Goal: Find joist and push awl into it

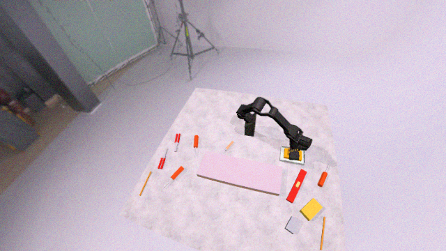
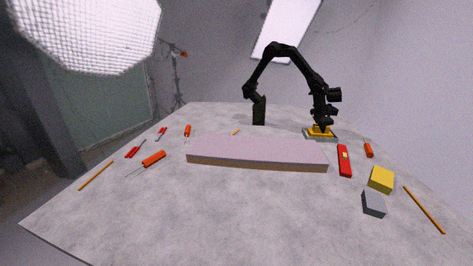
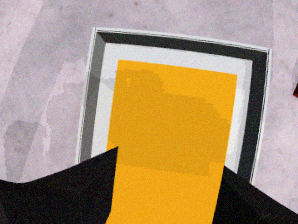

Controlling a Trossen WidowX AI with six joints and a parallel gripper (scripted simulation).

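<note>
The white tray lies 1 cm to the right of my gripper tip and 2 cm below it. The rest, counted from my gripper tip: yellow block: 33 cm ahead, 15 cm to the left, 2 cm below; then stud finder: 2 cm to the right, 2 cm above; then red level: 21 cm ahead, 5 cm to the left, 2 cm below.
</note>
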